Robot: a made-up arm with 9 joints. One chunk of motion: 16 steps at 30 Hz.
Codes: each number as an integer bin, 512 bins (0 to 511) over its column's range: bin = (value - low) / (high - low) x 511, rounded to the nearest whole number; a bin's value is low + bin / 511 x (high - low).
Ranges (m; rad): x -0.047..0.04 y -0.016..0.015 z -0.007..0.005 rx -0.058..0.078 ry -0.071..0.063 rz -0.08..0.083
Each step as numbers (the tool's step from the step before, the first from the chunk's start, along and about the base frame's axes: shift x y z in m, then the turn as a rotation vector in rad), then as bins.
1 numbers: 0.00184 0.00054 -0.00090 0.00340 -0.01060 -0.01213
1 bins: 287 273 260 231 230 213
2 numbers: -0.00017 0.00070 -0.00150 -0.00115 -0.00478 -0.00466
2 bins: 275 275 234 214 253 236
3 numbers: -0.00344 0.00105 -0.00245 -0.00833 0.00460 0.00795
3 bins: 256 281 194 187 288 276
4 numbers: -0.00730 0.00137 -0.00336 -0.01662 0.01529 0.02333
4 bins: 233 286 155 155 329 324
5 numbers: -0.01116 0.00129 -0.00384 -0.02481 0.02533 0.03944
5 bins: 211 285 135 125 367 374
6 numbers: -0.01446 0.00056 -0.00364 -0.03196 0.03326 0.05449
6 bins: 191 273 143 98 398 422
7 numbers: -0.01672 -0.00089 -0.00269 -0.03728 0.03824 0.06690
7 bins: 178 249 184 78 417 461
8 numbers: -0.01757 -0.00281 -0.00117 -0.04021 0.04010 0.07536
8 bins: 173 217 248 67 424 487
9 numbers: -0.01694 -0.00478 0.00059 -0.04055 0.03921 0.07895
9 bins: 177 185 323 66 420 498
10 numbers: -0.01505 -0.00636 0.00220 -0.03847 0.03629 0.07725
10 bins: 188 159 392 73 409 493
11 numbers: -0.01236 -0.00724 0.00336 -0.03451 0.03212 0.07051
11 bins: 203 144 441 88 393 472
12 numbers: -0.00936 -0.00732 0.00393 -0.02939 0.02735 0.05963
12 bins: 221 143 465 107 375 438
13 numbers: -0.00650 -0.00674 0.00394 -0.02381 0.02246 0.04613
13 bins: 238 153 466 128 356 395
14 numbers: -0.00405 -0.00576 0.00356 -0.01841 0.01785 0.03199
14 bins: 252 169 450 149 339 351
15 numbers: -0.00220 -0.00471 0.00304 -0.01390 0.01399 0.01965
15 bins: 263 186 428 166 324 312
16 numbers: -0.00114 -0.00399 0.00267 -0.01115 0.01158 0.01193
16 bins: 269 198 412 176 315 288
